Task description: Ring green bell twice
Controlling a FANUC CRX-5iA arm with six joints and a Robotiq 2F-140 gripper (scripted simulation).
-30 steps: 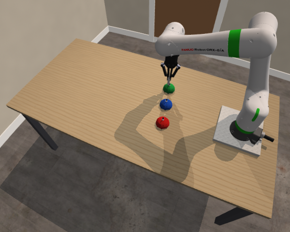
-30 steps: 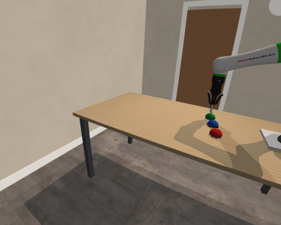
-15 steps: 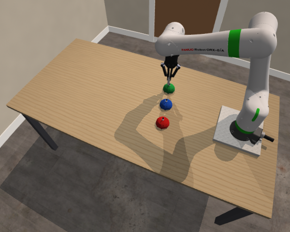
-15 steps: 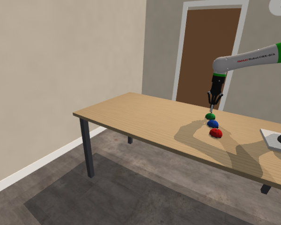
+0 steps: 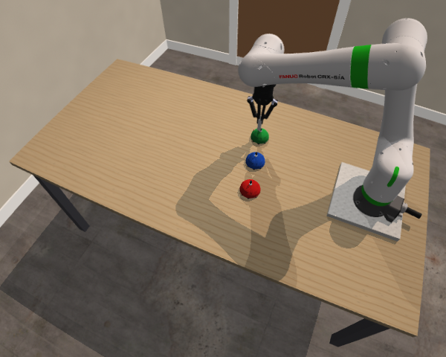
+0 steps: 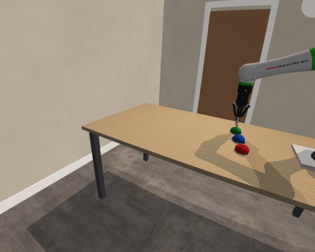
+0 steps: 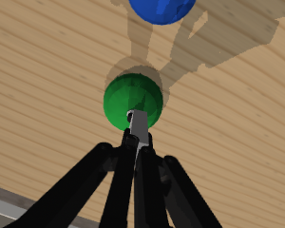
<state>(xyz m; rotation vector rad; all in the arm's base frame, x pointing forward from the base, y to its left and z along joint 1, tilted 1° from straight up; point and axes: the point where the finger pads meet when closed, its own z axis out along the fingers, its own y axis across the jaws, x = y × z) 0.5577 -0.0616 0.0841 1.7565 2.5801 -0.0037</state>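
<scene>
My hand is 6 cm above the green bell and 1 cm past it. Also, from my hand: red bell (27 cm to the left, 12 cm behind, 5 cm below); then blue bell (14 cm to the left, 6 cm behind, 5 cm below).
</scene>
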